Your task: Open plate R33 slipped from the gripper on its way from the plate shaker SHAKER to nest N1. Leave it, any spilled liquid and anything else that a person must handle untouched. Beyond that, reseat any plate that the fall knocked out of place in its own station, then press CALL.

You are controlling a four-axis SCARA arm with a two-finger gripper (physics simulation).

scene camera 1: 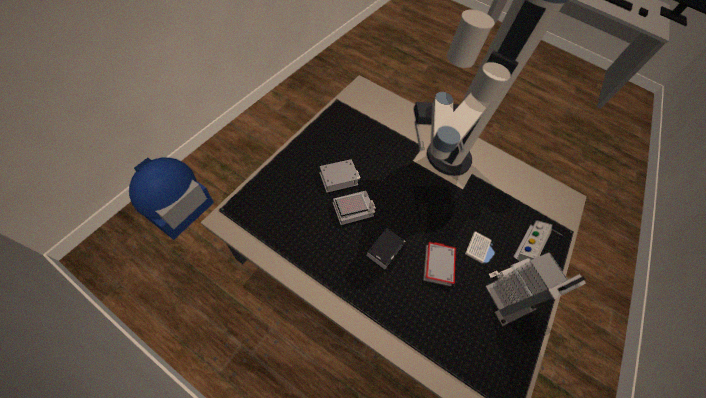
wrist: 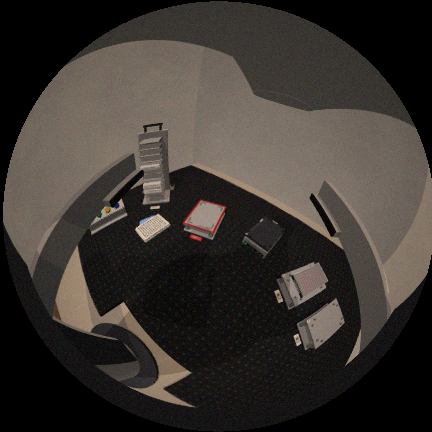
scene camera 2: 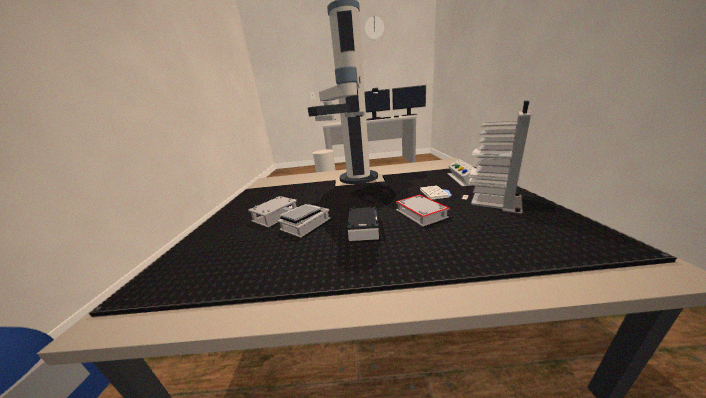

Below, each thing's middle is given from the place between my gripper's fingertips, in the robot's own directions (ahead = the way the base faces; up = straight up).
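Measured from the black shaker (scene camera 2: 362, 224), my hand is 35 cm above it, 1 cm to the right of it and 32 cm short of it.
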